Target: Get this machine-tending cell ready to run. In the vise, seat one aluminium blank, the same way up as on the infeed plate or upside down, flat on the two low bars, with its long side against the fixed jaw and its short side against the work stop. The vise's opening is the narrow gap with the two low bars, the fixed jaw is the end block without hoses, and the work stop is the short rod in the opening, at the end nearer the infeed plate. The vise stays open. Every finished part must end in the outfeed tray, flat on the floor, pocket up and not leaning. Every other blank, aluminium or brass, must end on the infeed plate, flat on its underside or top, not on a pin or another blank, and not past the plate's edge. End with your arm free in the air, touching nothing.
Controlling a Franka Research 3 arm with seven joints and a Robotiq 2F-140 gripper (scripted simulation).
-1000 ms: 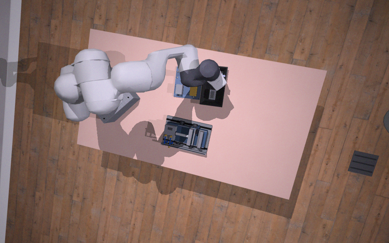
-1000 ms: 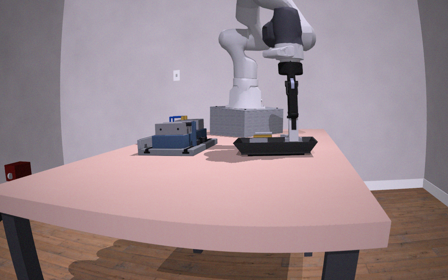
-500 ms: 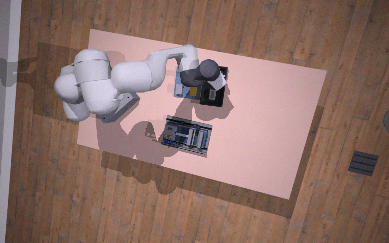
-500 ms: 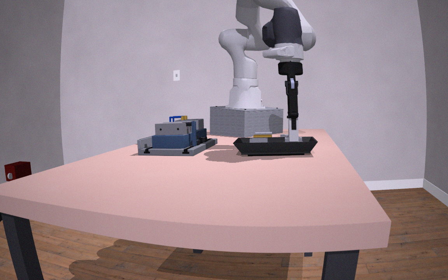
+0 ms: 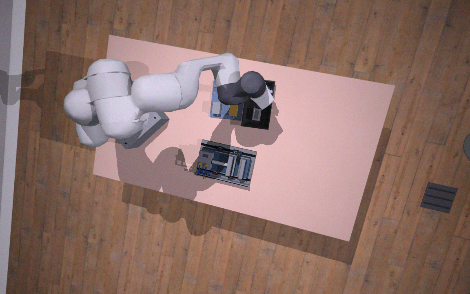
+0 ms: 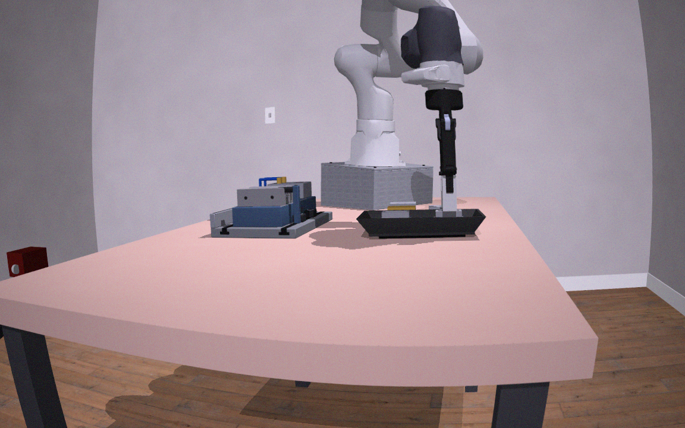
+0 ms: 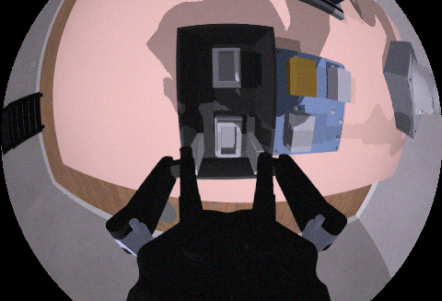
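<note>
Now: the aluminium blank 12 cm behind my hand, 5 cm below it and 2 cm to the right of it. Round my hand: cylinder 38 cm to the right, 20 cm behind; then brass blank 12 cm behind, 11 cm to the right, 5 cm below; then vise 38 cm to the right, 11 cm behind, 4 cm below.
</note>
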